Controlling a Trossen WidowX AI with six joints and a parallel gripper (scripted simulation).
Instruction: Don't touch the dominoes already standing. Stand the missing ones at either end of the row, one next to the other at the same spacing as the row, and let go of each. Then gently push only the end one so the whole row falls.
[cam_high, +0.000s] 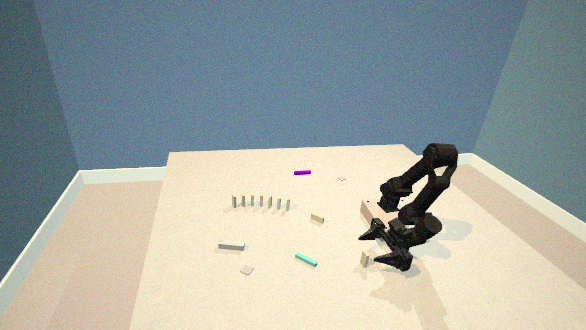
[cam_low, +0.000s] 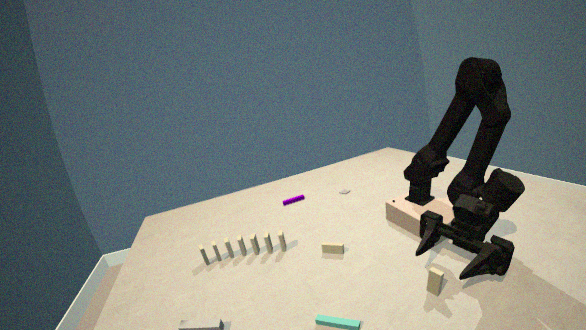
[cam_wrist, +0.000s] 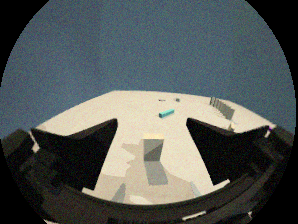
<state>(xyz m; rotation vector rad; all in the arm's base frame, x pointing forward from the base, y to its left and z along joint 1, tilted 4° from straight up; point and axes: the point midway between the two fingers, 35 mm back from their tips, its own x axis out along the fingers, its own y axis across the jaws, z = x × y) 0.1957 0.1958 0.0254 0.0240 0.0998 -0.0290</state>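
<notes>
My gripper tip is 16 cm short of the teal bar, 7 cm to the left of it and 6 cm above it. Round my gripper tip: purple bar: 59 cm to the right, 6 cm below, 5 cm behind; grey block: 37 cm ahead, 20 cm to the right, 6 cm below.
</notes>
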